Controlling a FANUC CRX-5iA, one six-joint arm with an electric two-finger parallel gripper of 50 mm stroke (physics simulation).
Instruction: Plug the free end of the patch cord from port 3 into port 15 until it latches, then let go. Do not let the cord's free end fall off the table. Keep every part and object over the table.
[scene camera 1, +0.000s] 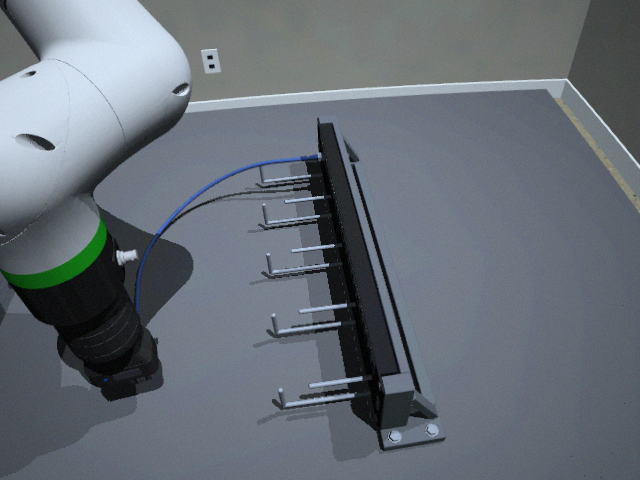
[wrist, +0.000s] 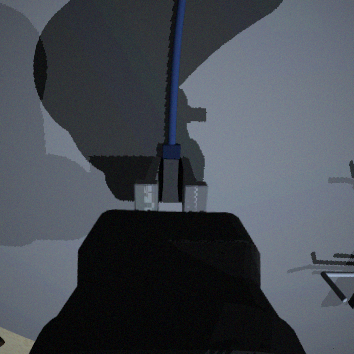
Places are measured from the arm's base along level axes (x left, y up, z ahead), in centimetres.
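Pixels of known places: gripper, fingertip midpoint: (scene camera 1: 141, 373) (wrist: 170, 170).
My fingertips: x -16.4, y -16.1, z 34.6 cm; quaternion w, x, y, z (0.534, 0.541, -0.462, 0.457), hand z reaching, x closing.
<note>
Ahead of a thing's pixels: the offset from my fingertips to its top centre. "spot": to the spot under its first point. Level surfaces: height alone.
The blue patch cord (scene camera 1: 159, 233) (wrist: 175, 90) arcs from its plugged end @[spot: dx +28.9, dy +8.0, dz +25.9 cm] (scene camera 1: 311, 157) at the far end of the black patch panel @[dx +12.5, dy +9.7, dz +28.8 cm] (scene camera 1: 355, 248) down to the gripper. My gripper (wrist: 170, 170) is shut on the plug @[dx -0.1, dy +1.0, dz +0.0 cm] (wrist: 171, 187) at the cord's free end, with a finger against each side. The dark blue boot @[dx +1.6, dy +0.6, dz -0.3 cm] (wrist: 171, 151) sticks out beyond the fingers. In the scene view the fingers and the held plug are hidden behind the gripper body, left of the panel. The panel's port faces are turned away, so port 15 cannot be made out.
Several upturned metal hooks @[spot: dx +12.2, dy +1.5, dz +22.5 cm] (scene camera 1: 305, 269) and straight pegs @[spot: dx +12.4, dy +5.4, dz +23.7 cm] (scene camera 1: 312, 248) stick out from the panel toward the arm. One hook @[spot: dx -7.2, dy +3.8, dz +17.3 cm] (wrist: 335, 287) shows at the right of the wrist view. The panel's near foot @[dx -12.1, dy +1.1, dz +31.2 cm] (scene camera 1: 413, 436) is bolted to the grey table @[dy -0.1 cm] (scene camera 1: 516, 258). A wall stands behind.
</note>
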